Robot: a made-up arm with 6 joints.
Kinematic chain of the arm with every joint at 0, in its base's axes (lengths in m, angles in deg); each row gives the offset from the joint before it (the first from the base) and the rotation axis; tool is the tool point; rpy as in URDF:
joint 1: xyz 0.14 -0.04 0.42 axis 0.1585 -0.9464 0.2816
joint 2: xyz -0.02 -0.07 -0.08 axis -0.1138 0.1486 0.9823
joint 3: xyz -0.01 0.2 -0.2 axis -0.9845 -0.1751 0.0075
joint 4: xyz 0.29 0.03 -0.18 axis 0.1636 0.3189 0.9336
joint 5: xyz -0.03 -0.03 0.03 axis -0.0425 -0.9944 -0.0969
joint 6: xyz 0.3 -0.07 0 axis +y
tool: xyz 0.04 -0.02 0.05 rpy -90 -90 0
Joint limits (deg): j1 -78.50..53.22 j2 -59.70..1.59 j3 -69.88..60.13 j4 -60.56..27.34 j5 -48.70..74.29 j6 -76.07..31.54
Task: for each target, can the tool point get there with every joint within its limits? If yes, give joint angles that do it. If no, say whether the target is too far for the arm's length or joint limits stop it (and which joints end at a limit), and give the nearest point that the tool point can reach.
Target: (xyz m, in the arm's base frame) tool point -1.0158 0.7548 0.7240
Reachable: no: too far | nearest point -0.4233 0.2427 -0.1175 | short by 1.150 m
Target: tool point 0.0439 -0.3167 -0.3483
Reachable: yes | joints -45.55 -42.94 -47.20 -43.85 -38.07 15.00
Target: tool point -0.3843 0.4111 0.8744
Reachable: no: joint limits stop it (at a limit: joint 1, joint 2, joint 3, joint 5, joint 6) | nearest point 0.2307 0.2786 0.5749 | short by 0.697 m
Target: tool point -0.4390 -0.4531 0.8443
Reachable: no: joint limits stop it (at a limit: joint 1, joint 2, joint 4, joint 5, joint 6) | nearest point -0.2254 -0.5022 0.4612 | short by 0.441 m
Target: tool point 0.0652 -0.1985 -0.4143
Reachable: yes | joints -58.29 -24.81 -46.45 1.12 -24.82 8.59
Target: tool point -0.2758 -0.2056 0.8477
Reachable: no: joint limits stop it (at a limit: joint 1, joint 2, joint 4, joint 5, joint 6) | nearest point -0.1479 -0.5029 0.4961 | short by 0.478 m
